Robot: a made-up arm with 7 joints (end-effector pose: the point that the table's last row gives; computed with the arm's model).
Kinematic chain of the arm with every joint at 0, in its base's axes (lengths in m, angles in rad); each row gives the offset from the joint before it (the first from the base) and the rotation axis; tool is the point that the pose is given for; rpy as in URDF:
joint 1: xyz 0 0 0.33 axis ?
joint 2: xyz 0 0 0 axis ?
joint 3: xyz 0 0 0.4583 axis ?
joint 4: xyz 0.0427 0 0 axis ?
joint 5: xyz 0.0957 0 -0.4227 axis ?
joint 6: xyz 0 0 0 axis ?
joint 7: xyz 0.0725 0 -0.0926 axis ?
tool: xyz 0 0 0 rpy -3.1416 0 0
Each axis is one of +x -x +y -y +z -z.
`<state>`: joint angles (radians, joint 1 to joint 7).
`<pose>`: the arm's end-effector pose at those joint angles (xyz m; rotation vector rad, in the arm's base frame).
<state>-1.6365 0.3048 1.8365 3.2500 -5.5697 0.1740 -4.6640</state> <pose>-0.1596 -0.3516 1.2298 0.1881 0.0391 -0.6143</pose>
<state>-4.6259 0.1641 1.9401 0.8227 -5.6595 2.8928 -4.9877</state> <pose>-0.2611 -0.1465 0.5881 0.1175 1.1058 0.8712</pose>
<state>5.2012 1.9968 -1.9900 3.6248 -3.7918 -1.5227 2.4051</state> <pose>0.4589 -0.5417 0.0112 0.7510 0.7114 -1.3825</pose>
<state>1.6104 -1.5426 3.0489 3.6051 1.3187 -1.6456 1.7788</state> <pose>-0.0358 -0.7085 0.5727 1.4928 -0.7206 -2.0976</pose>
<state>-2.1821 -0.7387 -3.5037 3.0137 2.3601 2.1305 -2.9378</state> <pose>0.2476 0.5363 1.0348 1.7129 -0.8340 -1.5850</pose>
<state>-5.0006 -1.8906 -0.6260 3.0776 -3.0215 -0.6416 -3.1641</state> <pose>-0.2134 -0.8637 0.1197 0.7098 1.3058 -1.7187</pose>
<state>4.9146 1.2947 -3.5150 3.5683 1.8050 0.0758 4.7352</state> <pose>0.1575 -0.9207 0.3323 1.2534 1.3677 -1.2502</pose>
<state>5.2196 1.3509 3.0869 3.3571 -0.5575 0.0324 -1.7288</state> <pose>0.4217 -0.8590 0.3215 1.2376 -1.6565 2.1161</pose>
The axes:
joint 1: +z
joint 2: +y
joint 3: +z
joint 4: -y
joint 5: -z
joint 6: +y
joint 7: -z

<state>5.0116 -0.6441 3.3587 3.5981 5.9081 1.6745 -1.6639</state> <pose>-0.0500 0.4099 1.1409 0.1950 -2.4925 -1.8145</pose>
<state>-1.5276 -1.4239 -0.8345 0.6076 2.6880 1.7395 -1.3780</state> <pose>-0.3233 0.1061 0.7014 -0.3888 0.7709 2.8235</pose>
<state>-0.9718 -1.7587 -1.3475 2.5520 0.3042 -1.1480 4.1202</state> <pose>-0.5775 0.6734 0.1491 -1.2465 -1.9609 -1.0371</pose>
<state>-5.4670 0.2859 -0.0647 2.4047 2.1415 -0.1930 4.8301</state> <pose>0.4587 0.3464 1.0602 -1.2776 0.1090 -1.5865</pose>
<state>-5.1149 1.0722 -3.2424 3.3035 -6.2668 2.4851 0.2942</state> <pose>0.2948 0.6869 0.7341 0.4855 -1.2700 1.2607</pose>
